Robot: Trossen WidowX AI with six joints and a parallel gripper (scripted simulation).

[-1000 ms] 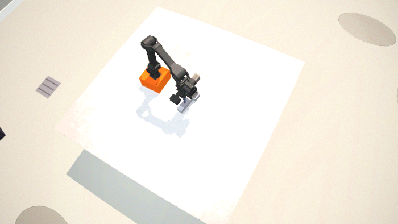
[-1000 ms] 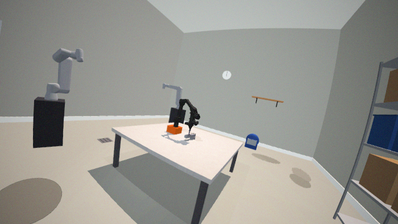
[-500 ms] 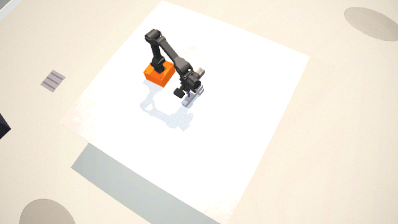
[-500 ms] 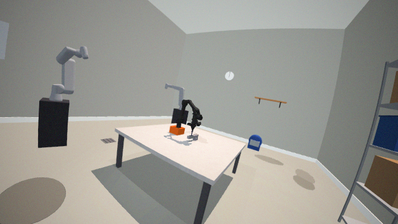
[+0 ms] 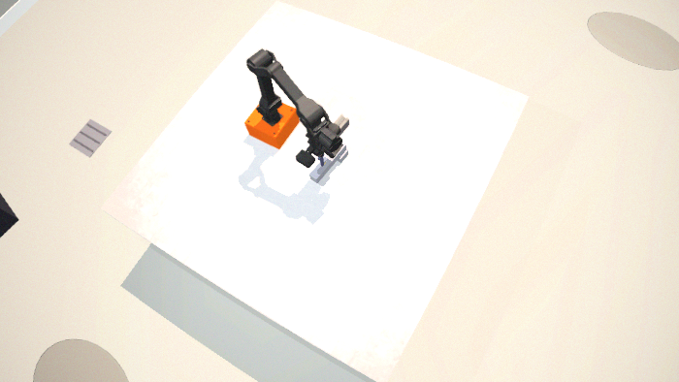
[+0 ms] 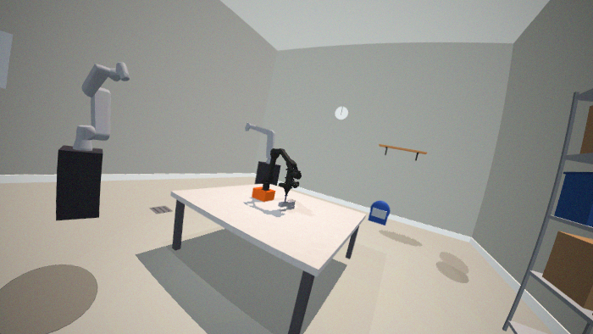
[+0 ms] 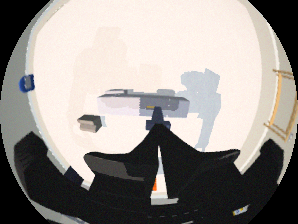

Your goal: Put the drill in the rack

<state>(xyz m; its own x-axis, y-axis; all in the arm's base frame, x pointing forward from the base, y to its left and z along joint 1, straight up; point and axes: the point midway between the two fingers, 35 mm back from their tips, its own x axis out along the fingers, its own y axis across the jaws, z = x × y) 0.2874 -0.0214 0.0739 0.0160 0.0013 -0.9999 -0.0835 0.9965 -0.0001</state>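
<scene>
Right now my gripper tip is 3 cm above the dark blue drill. Round my gripper tip: grey-brown block (19 cm to the left, 11 cm below, 9 cm behind); then pale grey fixture (9 cm below, 3 cm to the left).
</scene>
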